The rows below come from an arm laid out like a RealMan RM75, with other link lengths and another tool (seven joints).
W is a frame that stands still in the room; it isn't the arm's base.
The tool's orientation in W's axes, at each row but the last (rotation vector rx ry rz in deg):
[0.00, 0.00, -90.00]
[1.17, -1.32, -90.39]
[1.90, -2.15, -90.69]
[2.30, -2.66, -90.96]
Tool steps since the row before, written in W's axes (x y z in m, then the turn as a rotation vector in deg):
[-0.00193, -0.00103, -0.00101, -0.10, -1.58, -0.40]
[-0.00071, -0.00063, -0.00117, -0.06, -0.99, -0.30]
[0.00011, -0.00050, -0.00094, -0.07, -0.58, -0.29]
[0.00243, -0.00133, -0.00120, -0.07, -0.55, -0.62]
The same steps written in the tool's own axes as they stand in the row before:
[0.00103, -0.00193, -0.00101, 1.58, -0.10, -0.40]
[0.00063, -0.00074, -0.00115, 0.99, -0.06, -0.30]
[0.00050, 0.00007, -0.00095, 0.58, -0.08, -0.29]
[0.00128, 0.00238, -0.00134, 0.55, -0.09, -0.62]

